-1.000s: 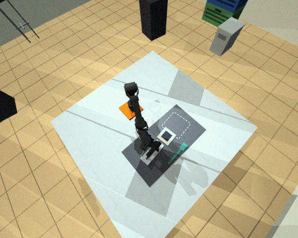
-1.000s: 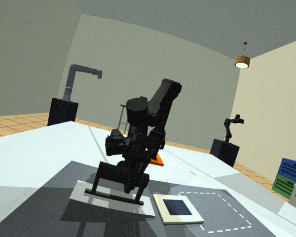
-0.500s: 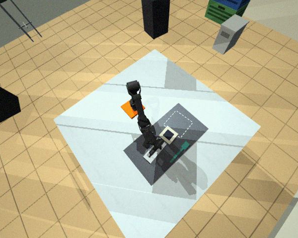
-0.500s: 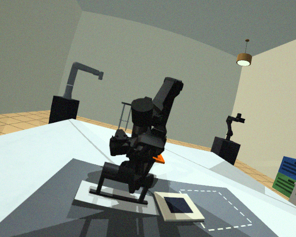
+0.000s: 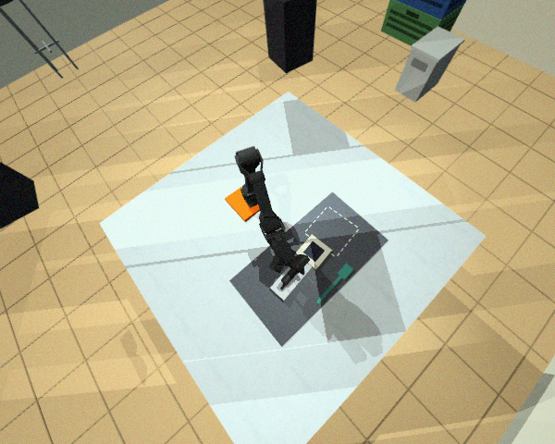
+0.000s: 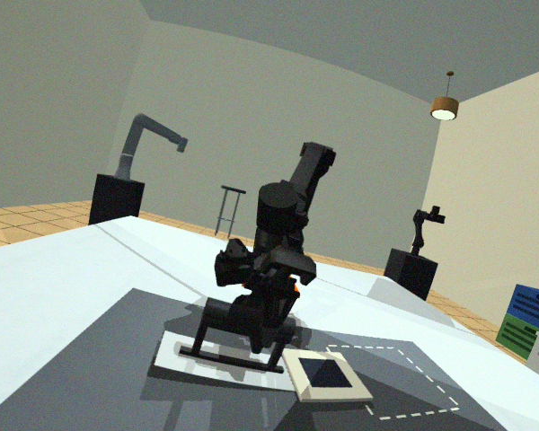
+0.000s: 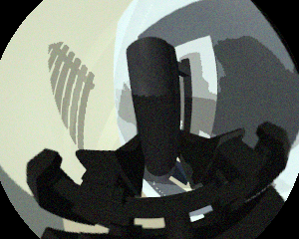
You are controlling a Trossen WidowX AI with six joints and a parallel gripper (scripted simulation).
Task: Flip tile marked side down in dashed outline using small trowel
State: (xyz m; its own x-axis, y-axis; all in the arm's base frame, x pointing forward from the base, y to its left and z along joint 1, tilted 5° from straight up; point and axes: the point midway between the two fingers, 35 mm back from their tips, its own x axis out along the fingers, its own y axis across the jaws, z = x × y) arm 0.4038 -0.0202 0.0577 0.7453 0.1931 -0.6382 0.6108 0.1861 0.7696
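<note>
The dark mat lies 3 cm behind my gripper tip, 7 cm to the left of it and 8 cm below it. Round my gripper tip: tile 6 cm behind, 11 cm to the left, 5 cm below; teal trowel 10 cm ahead, 12 cm to the left, 5 cm below.
</note>
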